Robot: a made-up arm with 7 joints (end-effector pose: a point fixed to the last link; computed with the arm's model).
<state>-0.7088 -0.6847 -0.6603 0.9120 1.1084 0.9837 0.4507</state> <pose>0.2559 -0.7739 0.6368 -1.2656 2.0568 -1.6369</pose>
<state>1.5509 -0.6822 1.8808 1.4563 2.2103 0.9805 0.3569</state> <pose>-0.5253 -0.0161 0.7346 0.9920 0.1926 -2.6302</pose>
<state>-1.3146 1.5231 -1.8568 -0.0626 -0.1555 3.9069 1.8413</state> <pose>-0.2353 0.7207 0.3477 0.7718 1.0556 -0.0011</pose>
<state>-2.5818 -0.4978 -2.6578 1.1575 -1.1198 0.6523 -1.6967</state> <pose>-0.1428 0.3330 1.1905 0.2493 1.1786 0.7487</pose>
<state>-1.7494 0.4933 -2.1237 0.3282 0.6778 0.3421 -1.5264</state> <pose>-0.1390 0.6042 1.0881 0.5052 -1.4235 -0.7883</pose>
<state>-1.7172 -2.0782 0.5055 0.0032 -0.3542 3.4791 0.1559</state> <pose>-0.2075 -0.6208 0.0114 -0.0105 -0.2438 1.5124</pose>
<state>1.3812 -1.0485 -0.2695 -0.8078 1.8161 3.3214 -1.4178</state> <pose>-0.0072 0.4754 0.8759 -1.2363 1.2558 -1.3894</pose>
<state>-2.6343 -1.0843 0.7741 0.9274 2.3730 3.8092 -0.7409</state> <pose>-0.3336 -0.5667 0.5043 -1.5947 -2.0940 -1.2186</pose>
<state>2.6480 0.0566 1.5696 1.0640 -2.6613 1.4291 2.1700</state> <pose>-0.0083 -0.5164 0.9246 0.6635 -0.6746 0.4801</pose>
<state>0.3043 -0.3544 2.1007 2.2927 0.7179 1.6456 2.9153</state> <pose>-0.2521 0.3144 0.3951 1.9734 -1.6833 -1.5788</pose>
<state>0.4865 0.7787 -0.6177 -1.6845 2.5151 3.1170 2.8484</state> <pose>-0.4919 0.0781 0.4032 -0.9503 -1.5495 2.3759</pose>
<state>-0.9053 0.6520 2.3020 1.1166 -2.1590 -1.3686 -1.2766</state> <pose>-0.2289 0.6764 0.7409 1.3697 0.1815 -0.1645</pose>
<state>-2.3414 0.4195 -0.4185 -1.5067 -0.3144 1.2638 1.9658</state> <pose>0.5080 0.2881 0.3233 0.8886 1.6256 1.4923</pose>
